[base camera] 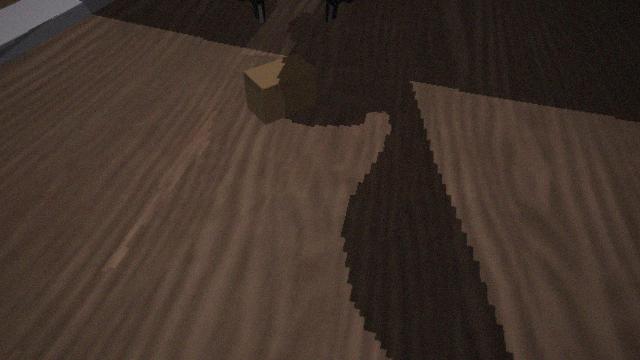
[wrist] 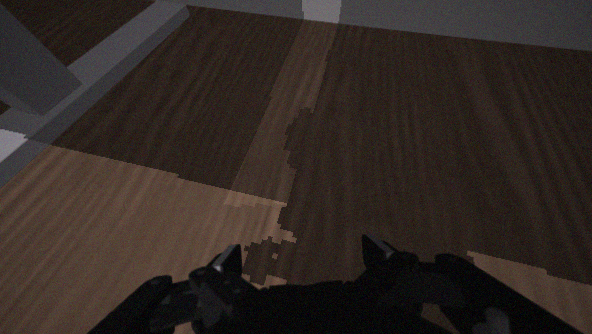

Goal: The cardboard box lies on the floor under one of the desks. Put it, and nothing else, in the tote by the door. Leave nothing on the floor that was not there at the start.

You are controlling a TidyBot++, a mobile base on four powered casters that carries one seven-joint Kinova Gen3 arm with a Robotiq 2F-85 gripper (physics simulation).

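Frame: origin at the arm's base, x ahead, y left, z up, level; centimetres.
Where they show: gripper, fingertip midpoint: (base camera: 295, 17) (wrist: 302, 253).
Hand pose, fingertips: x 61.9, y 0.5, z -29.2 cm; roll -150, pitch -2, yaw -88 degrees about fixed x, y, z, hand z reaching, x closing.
After its pixels a point has its place.
The cardboard box (base camera: 279, 94) @(x 52.3, y 2.6, z -35.4 cm), small and tan, sits on the wooden floor in the upper middle of the base camera view, partly in shadow, with one corner turned toward the camera. My gripper (base camera: 295, 14) @(x 61.9, y 0.5, z -29.2 cm) (wrist: 302, 253) @(x 61.9, y 0.5, z -29.2 cm) is open, with nothing between its fingers. In the base camera view its two fingertips show at the top edge, above the box in the picture and apart from it. The box does not show in the wrist view; the gripper's body covers the bottom of that view. The tote does not show in either view.
A pale grey edge strip (base camera: 30, 25) @(x 69.9, y 42.2, z -37.1 cm) (wrist: 115, 65) @(x 96.8, y 33.2, z -37.3 cm) runs along the left. A grey slanted panel (wrist: 30, 65) @(x 88.3, y 37.3, z -31.6 cm) stands at the upper left of the wrist view, and a grey wall-like surface (wrist: 450, 20) @(x 109.5, y -33.9, z -36.6 cm) crosses its top. The arm's dark shadow falls across the floor (base camera: 175, 225) @(x 33.5, y 13.1, z -39.6 cm).
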